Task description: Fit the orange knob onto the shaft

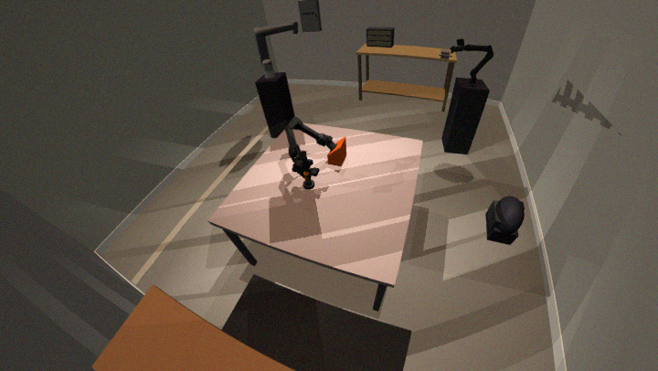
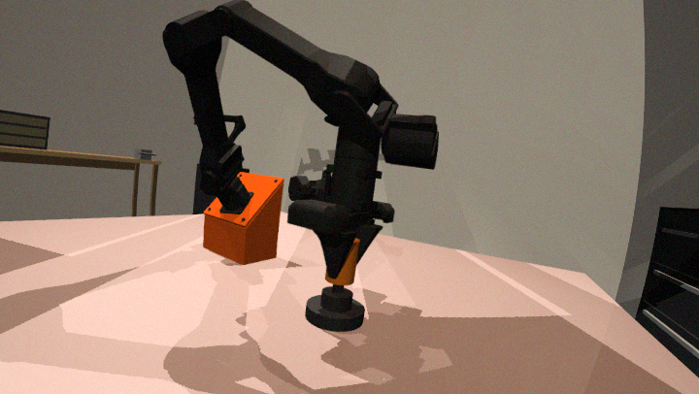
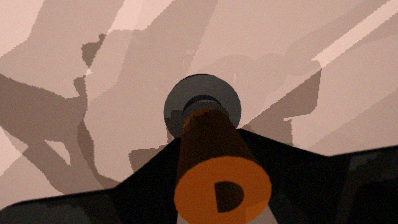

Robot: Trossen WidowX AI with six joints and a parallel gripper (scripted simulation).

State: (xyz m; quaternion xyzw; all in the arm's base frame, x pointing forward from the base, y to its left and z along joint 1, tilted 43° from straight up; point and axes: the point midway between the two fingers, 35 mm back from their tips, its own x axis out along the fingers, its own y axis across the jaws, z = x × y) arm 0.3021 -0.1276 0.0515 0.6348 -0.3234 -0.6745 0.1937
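My gripper tip is 20 mm below the orange knob. Round my gripper tip: dark round pedestal (40 mm below).
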